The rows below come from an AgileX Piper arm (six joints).
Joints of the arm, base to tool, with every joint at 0 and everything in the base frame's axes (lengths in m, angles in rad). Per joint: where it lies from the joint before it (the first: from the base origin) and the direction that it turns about. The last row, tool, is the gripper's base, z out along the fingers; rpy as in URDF.
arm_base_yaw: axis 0 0 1 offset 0 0 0.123
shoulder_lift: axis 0 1 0 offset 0 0 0
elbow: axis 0 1 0 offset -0.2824 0 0.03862
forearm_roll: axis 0.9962 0 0.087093 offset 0.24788 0 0.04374
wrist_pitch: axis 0 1 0 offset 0 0 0
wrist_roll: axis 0.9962 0 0.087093 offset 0.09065 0 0.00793
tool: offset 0 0 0 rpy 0 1.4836 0
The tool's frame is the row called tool.
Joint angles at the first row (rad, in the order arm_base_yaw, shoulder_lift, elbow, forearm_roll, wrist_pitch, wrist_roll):
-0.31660, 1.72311, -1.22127, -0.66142, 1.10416, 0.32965
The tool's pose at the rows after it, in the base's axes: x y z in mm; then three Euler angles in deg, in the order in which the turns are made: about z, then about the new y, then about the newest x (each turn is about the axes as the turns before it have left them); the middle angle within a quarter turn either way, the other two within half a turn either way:
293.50 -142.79 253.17 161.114 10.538 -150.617
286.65 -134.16 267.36 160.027 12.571 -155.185
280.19 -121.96 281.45 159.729 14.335 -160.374
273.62 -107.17 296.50 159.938 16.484 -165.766
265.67 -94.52 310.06 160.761 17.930 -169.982
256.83 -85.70 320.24 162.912 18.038 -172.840
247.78 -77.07 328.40 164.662 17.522 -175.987
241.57 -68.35 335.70 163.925 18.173 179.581
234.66 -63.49 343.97 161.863 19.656 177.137
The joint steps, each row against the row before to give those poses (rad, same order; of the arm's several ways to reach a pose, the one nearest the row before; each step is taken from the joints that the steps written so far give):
0.00166, -0.04974, -0.00042, 0.07761, 0.00266, -0.02561
0.00001, -0.05552, -0.00001, 0.08822, 0.00391, -0.03215
0.00771, -0.05679, 0.00001, 0.10003, 0.00654, -0.04283
0.01494, -0.05993, 0.00000, 0.10134, 0.00554, -0.04108
0.01198, -0.05436, 0.00002, 0.08284, 0.01557, -0.04452
0.00221, -0.04326, -0.00002, 0.06868, 0.02915, -0.06781
-0.00002, -0.03736, -0.00001, 0.07113, 0.04037, -0.06016
0.00000, -0.03164, 0.00000, 0.07852, 0.02010, -0.01549
0.00003, -0.03408, 0.00004, 0.03224, 0.00682, 0.02332

